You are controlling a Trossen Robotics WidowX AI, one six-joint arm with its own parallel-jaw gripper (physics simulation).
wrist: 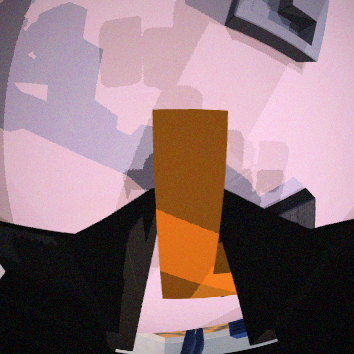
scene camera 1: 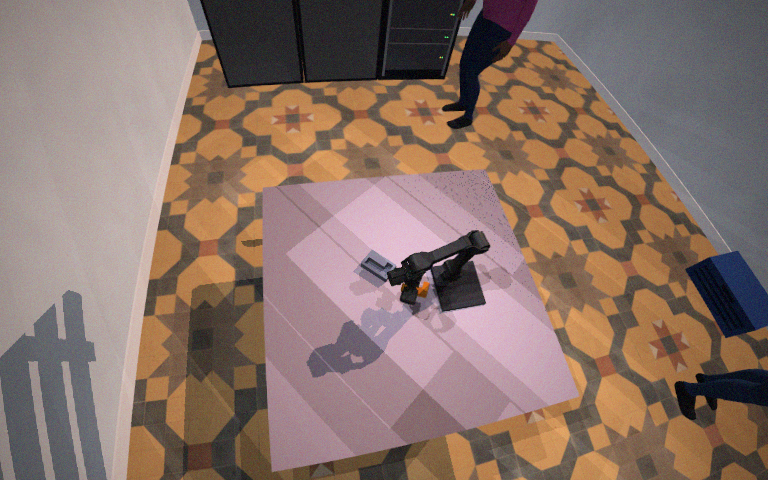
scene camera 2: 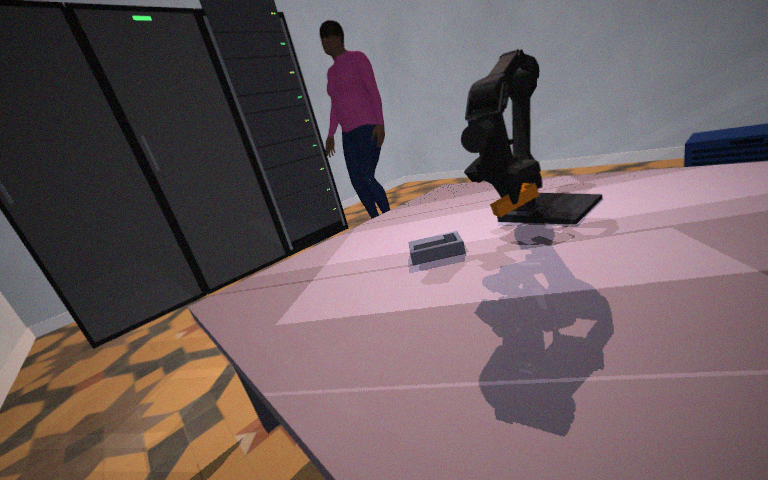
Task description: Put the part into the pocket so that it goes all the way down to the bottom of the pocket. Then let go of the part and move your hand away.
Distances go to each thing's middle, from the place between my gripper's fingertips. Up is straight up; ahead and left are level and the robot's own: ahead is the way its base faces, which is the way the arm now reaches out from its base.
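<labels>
With my gripper 2 cm past the orange part (wrist: 189, 145) and 1 cm to the right of it, I consider the grey pocket block (scene camera 2: 446, 245). Counted from my hand, the block is 9 cm below, 7 cm ahead and 19 cm to the right.
</labels>
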